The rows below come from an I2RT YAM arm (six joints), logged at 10 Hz.
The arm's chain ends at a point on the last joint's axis. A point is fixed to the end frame.
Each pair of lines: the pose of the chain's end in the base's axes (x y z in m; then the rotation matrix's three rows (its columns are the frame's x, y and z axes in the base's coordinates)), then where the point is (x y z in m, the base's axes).
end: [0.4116 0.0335 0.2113], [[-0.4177 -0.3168 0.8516], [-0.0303 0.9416 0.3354], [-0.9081 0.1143 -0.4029]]
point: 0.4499 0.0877 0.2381
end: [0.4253 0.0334 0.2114], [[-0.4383 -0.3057 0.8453], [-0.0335 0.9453 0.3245], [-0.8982 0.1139 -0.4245]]
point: 0.4647 0.0875 0.2369
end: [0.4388 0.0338 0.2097], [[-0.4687 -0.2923 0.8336], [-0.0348 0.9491 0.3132], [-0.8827 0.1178 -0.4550]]
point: 0.4796 0.0877 0.2335
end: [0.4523 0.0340 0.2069], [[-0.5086 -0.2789 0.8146], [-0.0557 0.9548 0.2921], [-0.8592 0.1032 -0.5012]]
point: 0.4945 0.0881 0.2273
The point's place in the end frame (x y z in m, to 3 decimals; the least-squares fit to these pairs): -0.042 0.042 0.040
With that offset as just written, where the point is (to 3 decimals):
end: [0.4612 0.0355 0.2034], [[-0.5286 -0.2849 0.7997], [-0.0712 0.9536 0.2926], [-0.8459 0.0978 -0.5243]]
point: 0.503 0.090 0.222
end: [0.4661 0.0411 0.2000], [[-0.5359 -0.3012 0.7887], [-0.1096 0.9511 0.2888], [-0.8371 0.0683 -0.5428]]
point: 0.508 0.097 0.216
